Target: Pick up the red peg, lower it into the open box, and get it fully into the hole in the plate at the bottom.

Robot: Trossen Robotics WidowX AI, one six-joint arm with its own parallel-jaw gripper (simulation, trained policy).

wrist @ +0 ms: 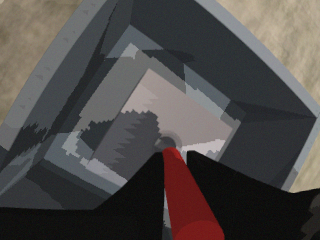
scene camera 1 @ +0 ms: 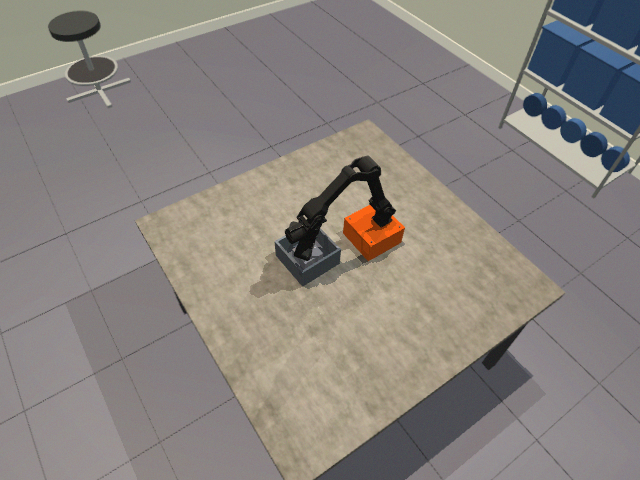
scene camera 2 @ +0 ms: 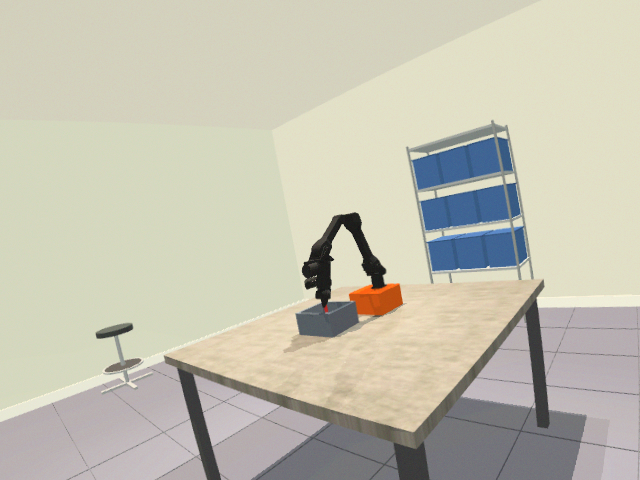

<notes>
I see my gripper point(wrist: 174, 159), a grey box point(scene camera 2: 313, 321) and a pale plate point(wrist: 155, 109).
The grey box is seen too in the wrist view point(wrist: 71, 98) and in scene camera 1 point(scene camera 1: 283, 248).
</notes>
